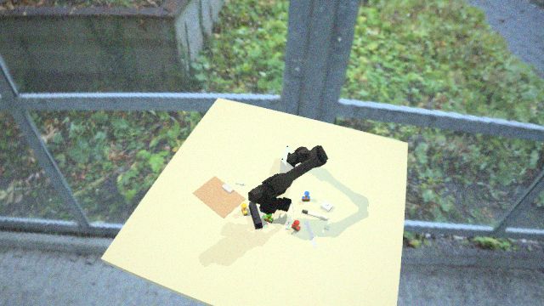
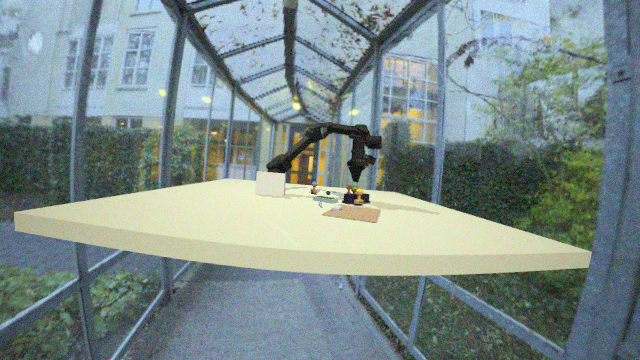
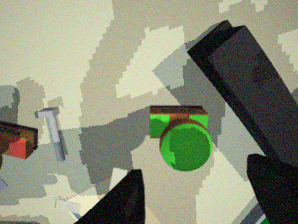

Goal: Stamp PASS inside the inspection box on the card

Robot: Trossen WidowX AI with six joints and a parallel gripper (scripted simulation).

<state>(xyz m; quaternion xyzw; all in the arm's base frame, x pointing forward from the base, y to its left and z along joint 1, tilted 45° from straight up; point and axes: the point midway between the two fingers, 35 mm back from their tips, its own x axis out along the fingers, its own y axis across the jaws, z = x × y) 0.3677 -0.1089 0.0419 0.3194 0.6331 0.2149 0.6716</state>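
Right now the green stamp is 7 cm below my gripper tip. Also, from my gripper tip: pale card 10 cm behind, 7 cm to the left, 9 cm below; red stamp 1 cm ahead, 13 cm to the left, 7 cm below; yellow stamp 2 cm behind, 13 cm to the right, 7 cm below.
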